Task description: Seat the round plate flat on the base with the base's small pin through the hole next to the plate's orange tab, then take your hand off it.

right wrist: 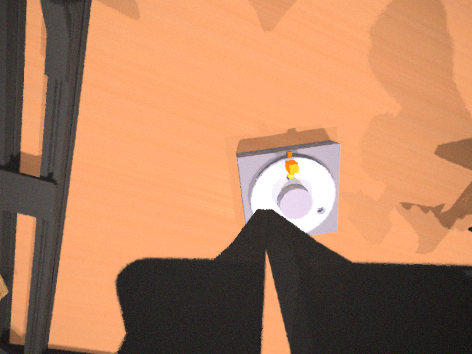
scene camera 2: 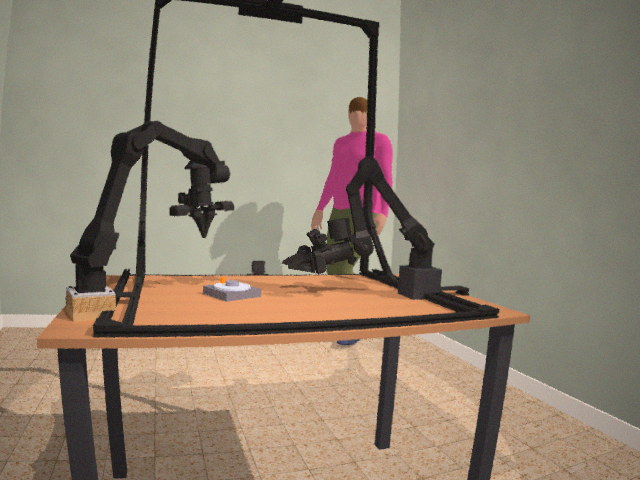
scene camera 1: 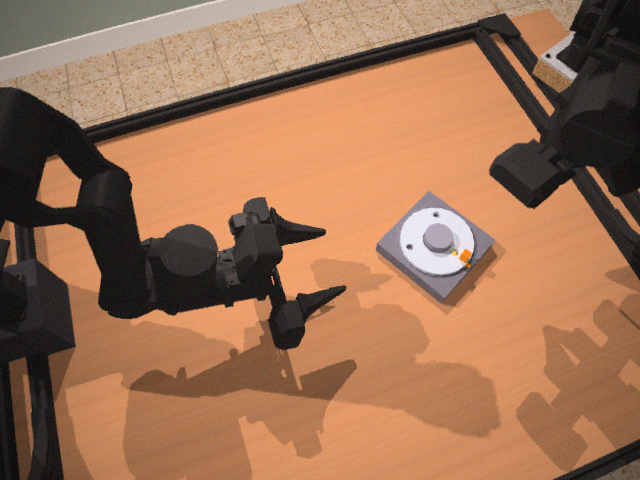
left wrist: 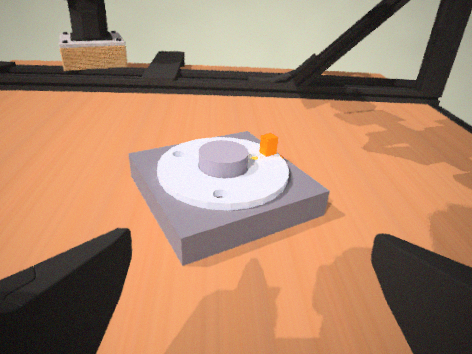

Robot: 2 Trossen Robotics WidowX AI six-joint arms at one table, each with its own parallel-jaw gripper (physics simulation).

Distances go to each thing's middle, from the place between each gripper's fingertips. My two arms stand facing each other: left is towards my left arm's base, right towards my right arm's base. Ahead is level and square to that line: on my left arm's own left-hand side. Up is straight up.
The white round plate point(scene camera 1: 412, 232) lies 2 cm behind my left hand, 16 cm to the right of it and 6 cm below it. Round my left hand: round boss point(scene camera 1: 438, 237): 2 cm behind, 16 cm to the right, 6 cm below; then grey square base point(scene camera 1: 439, 287): 2 cm behind, 16 cm to the right, 8 cm below.
The white round plate lies 4 cm ahead of my right hand, 8 cm to the left of it and 13 cm below it. From my right hand the other things lie so: round boss (4 cm ahead, 8 cm to the left, 13 cm below); grey square base (4 cm ahead, 8 cm to the left, 15 cm below).
